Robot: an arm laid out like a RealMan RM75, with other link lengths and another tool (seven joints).
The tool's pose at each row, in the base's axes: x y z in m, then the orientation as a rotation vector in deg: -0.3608, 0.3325, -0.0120, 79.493, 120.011, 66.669; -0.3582, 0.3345, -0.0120, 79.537, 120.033, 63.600; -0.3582, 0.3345, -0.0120, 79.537, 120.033, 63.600; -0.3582, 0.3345, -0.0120, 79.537, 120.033, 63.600; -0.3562, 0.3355, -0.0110, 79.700, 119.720, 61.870; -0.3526, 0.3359, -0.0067, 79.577, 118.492, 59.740
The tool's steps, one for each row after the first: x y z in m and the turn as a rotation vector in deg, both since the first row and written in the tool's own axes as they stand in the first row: 0.0006, 0.0019, 0.0026, 1.108, -1.894, -0.838; 0.0006, 0.0019, 0.0026, 1.108, -1.894, -0.838; 0.0006, 0.0019, 0.0026, 1.108, -1.894, -0.838; 0.0007, 0.0040, 0.0038, 1.597, -3.154, -1.180; 0.0000, 0.0096, 0.0039, 1.585, -5.257, -1.765
